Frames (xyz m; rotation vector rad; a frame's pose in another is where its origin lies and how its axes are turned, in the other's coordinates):
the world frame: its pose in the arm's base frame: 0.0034 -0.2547 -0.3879 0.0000 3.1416 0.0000
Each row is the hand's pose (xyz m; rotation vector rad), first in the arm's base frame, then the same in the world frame.
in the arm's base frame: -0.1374 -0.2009 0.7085 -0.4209 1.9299 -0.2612
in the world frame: 0.1408 0.0538 -1.0964 0.2349 -1.1602 -0.3785
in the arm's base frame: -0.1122 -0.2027 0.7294 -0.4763 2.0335 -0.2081
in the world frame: 0.1156 0.0520 -1.1173 0.1817 -1.0528 -0.4160
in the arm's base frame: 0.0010 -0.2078 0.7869 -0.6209 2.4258 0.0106
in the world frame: 0.0024 0.0469 -1.1748 -0.0083 -0.6441 -0.4839
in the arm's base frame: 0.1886 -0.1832 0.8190 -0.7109 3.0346 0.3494
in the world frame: -0.1852 0.0715 -1.2069 -0.2252 -0.0054 -0.4583
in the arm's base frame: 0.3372 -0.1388 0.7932 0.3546 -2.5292 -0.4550
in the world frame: -0.3338 0.1159 -1.1811 -0.3448 0.5520 -0.2687
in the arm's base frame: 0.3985 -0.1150 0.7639 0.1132 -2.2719 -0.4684
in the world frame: -0.3951 0.1397 -1.1518 -0.3832 0.8249 -0.0926
